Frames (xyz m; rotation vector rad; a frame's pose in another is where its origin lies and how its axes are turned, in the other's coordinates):
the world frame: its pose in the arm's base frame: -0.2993 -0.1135 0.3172 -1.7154 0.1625 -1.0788
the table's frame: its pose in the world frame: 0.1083 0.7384 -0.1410 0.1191 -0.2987 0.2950
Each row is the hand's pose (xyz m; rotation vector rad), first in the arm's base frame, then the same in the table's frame.
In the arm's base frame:
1: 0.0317 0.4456 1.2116 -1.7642 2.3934 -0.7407
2: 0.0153 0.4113 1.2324 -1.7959 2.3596 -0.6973
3: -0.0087 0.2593 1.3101 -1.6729 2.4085 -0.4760
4: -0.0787 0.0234 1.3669 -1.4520 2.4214 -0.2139
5: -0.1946 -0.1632 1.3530 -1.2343 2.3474 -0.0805
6: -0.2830 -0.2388 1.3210 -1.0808 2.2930 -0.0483
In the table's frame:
1: 0.0542 -1.5410 0.8710 -1.2352 1.2179 0.9104
2: 0.0610 -1.5581 0.8318 -1.2318 1.1702 0.9169
3: 0.1283 -1.6087 0.6814 -1.1640 1.1199 1.1105
4: 0.1860 -1.6341 0.4368 -1.0071 1.0592 1.3611
5: 0.1626 -1.6122 0.2191 -0.7877 1.0203 1.5127
6: 0.1099 -1.5878 0.1133 -0.6276 1.0261 1.5792

